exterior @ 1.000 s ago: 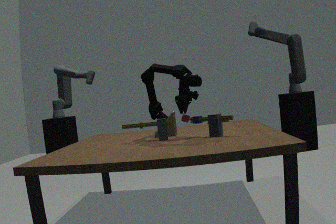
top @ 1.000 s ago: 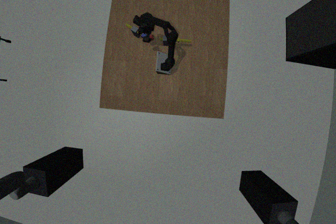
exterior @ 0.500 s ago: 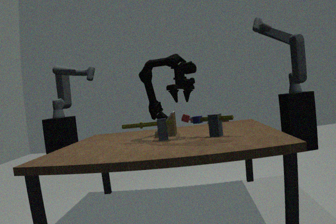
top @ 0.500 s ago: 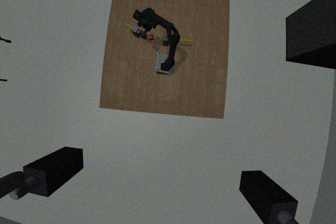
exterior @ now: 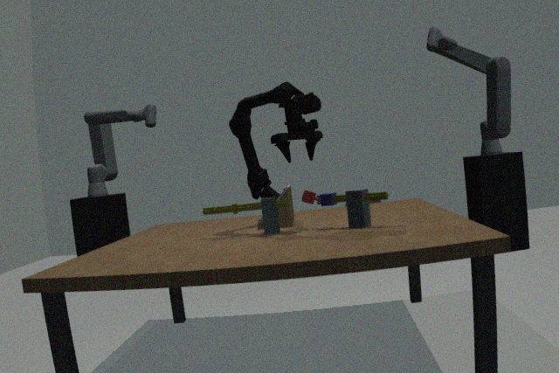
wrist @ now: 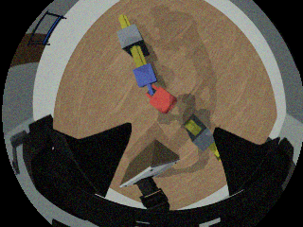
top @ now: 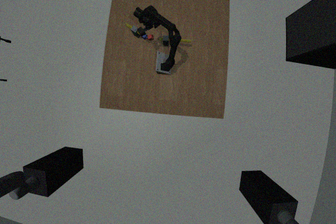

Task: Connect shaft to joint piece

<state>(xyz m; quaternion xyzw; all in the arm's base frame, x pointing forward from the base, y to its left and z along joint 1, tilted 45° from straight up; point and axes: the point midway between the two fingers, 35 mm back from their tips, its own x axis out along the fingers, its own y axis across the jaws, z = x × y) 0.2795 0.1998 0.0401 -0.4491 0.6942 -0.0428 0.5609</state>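
Now: the red square joint piece 20 mm to the left of my gripper tip and 130 mm below it.
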